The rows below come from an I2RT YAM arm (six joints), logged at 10 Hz.
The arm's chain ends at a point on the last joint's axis. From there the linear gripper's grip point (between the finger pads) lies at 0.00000 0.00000 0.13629 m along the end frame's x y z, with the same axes.
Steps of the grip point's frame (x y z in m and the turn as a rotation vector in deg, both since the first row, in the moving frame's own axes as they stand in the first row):
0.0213, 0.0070, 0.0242, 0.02, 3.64, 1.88
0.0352, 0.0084, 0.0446, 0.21, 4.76, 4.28
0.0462, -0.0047, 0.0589, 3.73, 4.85, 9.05
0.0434, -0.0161, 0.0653, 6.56, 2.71, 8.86
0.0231, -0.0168, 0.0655, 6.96, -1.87, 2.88
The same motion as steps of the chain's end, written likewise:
0.0126, 0.0069, 0.0245, 0.02, 3.64, 1.88
0.0239, 0.0085, 0.0451, 0.21, 4.76, 4.28
0.0340, 0.0032, 0.0597, 3.73, 4.85, 9.05
0.0358, -0.0011, 0.0663, 6.56, 2.71, 8.86
0.0271, -0.0002, 0.0666, 6.96, -1.87, 2.88

